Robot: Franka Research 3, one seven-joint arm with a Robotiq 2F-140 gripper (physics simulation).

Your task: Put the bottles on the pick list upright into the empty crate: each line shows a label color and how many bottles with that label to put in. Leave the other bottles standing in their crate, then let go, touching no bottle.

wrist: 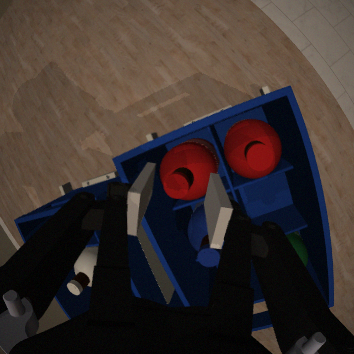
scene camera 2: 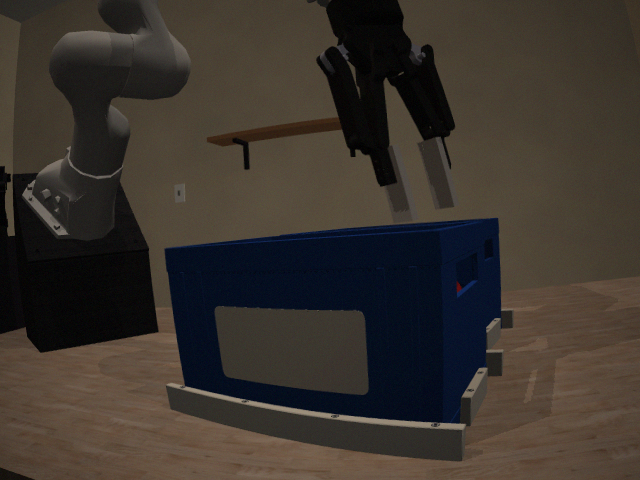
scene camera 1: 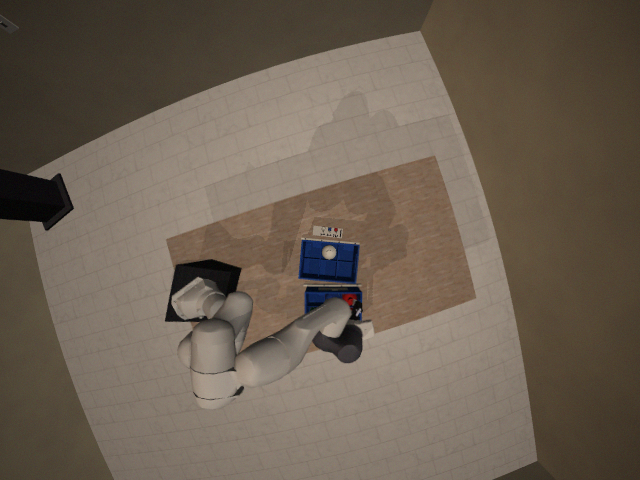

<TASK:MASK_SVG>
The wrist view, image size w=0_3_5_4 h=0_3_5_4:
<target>my gripper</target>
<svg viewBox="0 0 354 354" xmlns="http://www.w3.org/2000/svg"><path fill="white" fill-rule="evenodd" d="M0 266L0 347L6 354L272 354L251 335L254 290L250 287L251 261L282 354L354 354L354 335L330 311L315 282L281 227L273 221L263 221L261 226L251 223L251 218L242 213L239 204L235 200L228 198L218 173L210 172L203 202L209 247L221 249L207 306L169 307L147 298L131 296L127 234L136 236L149 202L155 170L155 163L146 162L133 184L120 181L108 182L106 199L94 199L94 194L86 191L74 194ZM100 230L96 265L93 267L89 309L36 334L39 326L38 319L49 306L71 267L93 235L94 229Z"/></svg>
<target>blue bottle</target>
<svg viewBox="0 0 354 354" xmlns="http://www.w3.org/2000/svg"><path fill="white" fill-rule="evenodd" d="M203 200L195 204L187 224L187 237L192 247L198 252L198 262L204 266L211 267L219 262L222 246L221 249L209 247Z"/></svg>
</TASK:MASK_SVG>
